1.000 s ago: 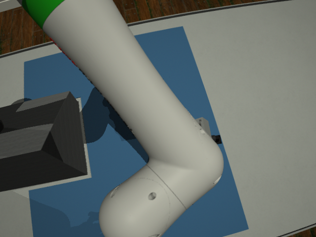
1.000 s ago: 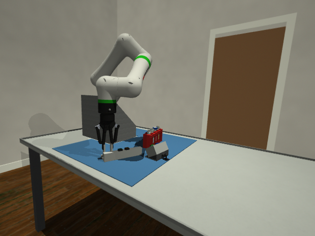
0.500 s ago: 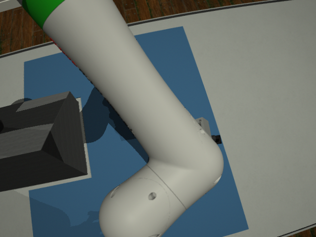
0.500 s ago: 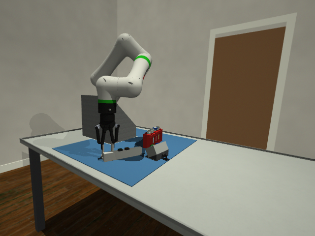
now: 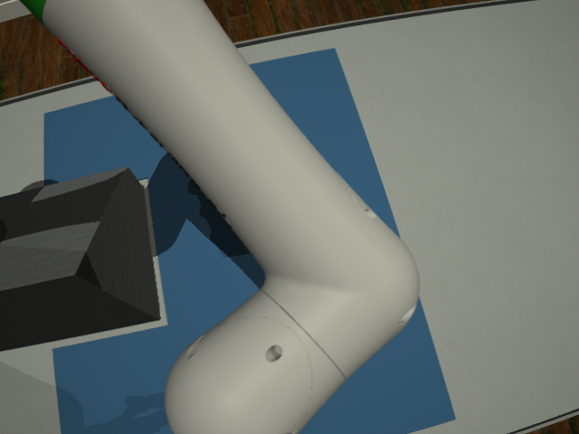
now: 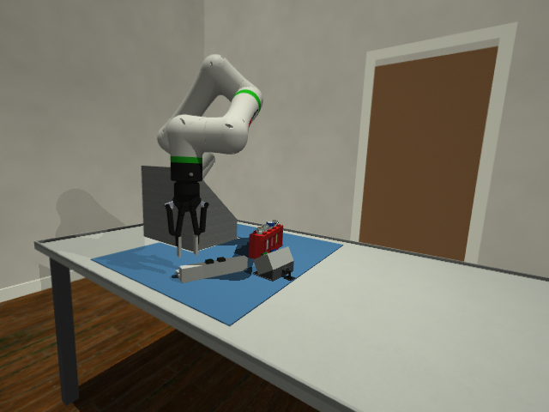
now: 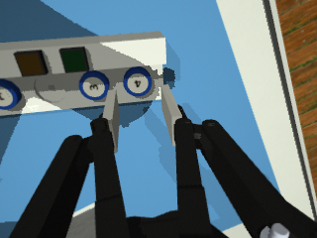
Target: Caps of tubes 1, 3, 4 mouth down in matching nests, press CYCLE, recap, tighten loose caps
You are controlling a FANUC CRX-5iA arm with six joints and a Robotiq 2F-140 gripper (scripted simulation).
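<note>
The blue cycle key is 21 cm to the left of my hand, 19 cm ahead of it and 3 cm below it. Round my hand: green ready key 18 cm ahead, 17 cm to the left, 3 cm below; small desk 20 cm ahead, 19 cm to the left, 4 cm below.
</note>
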